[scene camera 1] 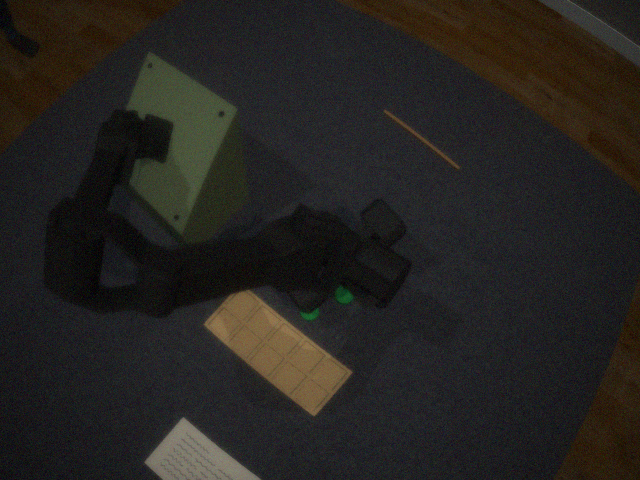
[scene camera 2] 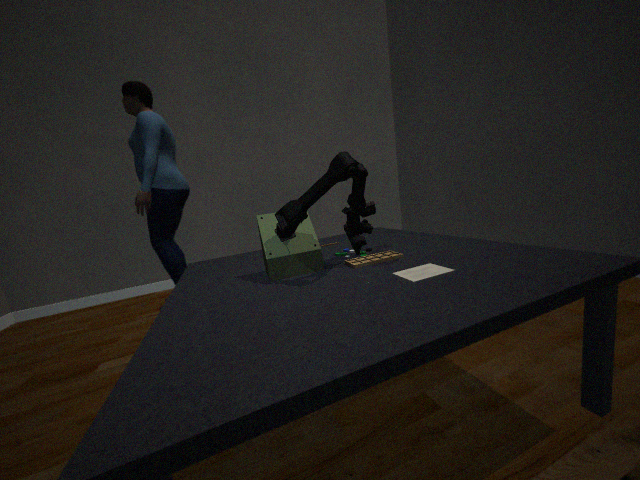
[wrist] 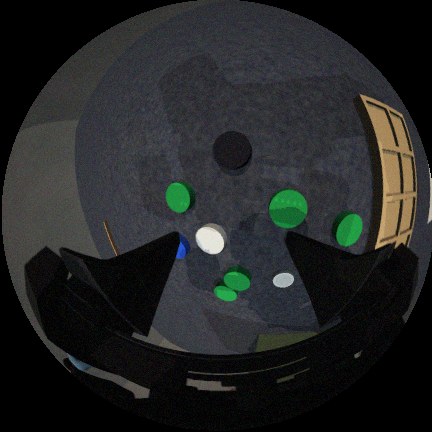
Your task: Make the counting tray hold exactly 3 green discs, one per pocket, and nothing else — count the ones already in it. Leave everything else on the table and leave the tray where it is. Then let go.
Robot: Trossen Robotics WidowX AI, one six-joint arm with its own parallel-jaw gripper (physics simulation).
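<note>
The tan counting tray (scene camera 1: pixel 273 343) (scene camera 2: pixel 374 258) (wrist: pixel 391 172) lies flat; no disc shows in its visible pockets. My gripper (scene camera 2: pixel 357 252) (wrist: pixel 234 237) is open, pointing down low beside the tray, with nothing held. In the wrist view, one green disc (wrist: pixel 348 229) (scene camera 1: pixel 310 313) lies nearest the tray, another green disc (wrist: pixel 288 208) (scene camera 1: pixel 343 295) lies beyond the right fingertip, and a third green disc (wrist: pixel 178 197) lies at the left. Two more green discs, one (wrist: pixel 237 278) beside the other (wrist: pixel 225 293), lie low between the fingers. The arm hides part of this area in scene camera 1.
A white disc (wrist: pixel 210 239), a pale disc (wrist: pixel 283 280), a partly hidden blue disc (wrist: pixel 182 247) and a black disc (wrist: pixel 232 150) lie around the gripper. A green slanted block (scene camera 1: pixel 175 118) (scene camera 2: pixel 292 263), an orange stick (scene camera 1: pixel 421 138) and a paper sheet (scene camera 1: pixel 196 454) (scene camera 2: pixel 423 272) are farther off.
</note>
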